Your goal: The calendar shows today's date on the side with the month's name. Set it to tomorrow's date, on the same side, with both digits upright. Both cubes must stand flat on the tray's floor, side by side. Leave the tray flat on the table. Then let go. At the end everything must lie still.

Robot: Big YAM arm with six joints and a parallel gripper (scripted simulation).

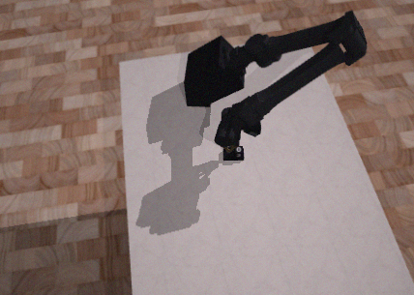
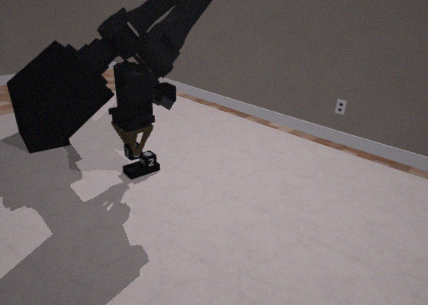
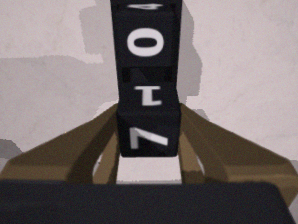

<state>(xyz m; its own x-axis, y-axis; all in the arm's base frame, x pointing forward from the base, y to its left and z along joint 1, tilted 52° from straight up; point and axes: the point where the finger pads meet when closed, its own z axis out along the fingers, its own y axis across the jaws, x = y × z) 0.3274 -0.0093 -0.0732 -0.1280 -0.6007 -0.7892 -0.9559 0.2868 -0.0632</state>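
The black digit cube is right at my hand. Also, from my hand: black tray 60 mm below, 20 mm to the left.
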